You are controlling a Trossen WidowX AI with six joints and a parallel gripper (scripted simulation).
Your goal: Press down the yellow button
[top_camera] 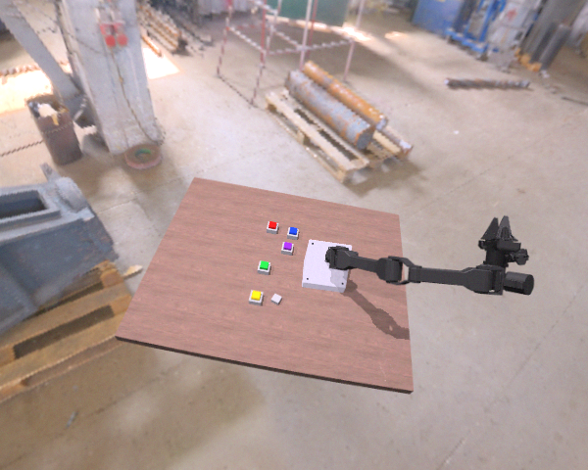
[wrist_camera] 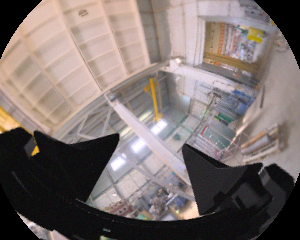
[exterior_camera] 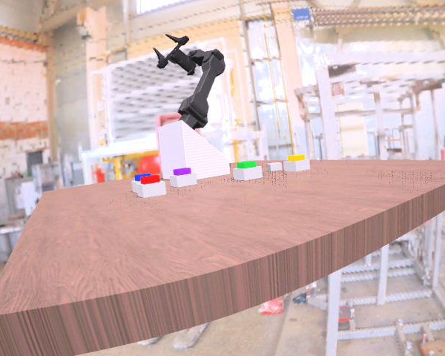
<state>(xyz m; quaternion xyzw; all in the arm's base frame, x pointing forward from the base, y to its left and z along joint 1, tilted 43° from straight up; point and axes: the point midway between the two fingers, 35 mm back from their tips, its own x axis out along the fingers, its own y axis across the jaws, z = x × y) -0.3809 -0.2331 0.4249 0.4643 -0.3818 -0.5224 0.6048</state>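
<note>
The yellow button is 69 cm ahead of my gripper tip, 12 cm to the left of it and 55 cm below it. Round my gripper tip: blue button 61 cm ahead, 26 cm to the right, 55 cm below; purple button 62 cm ahead, 16 cm to the right, 55 cm below; grey block 61 cm ahead, 10 cm to the left, 57 cm below.
</note>
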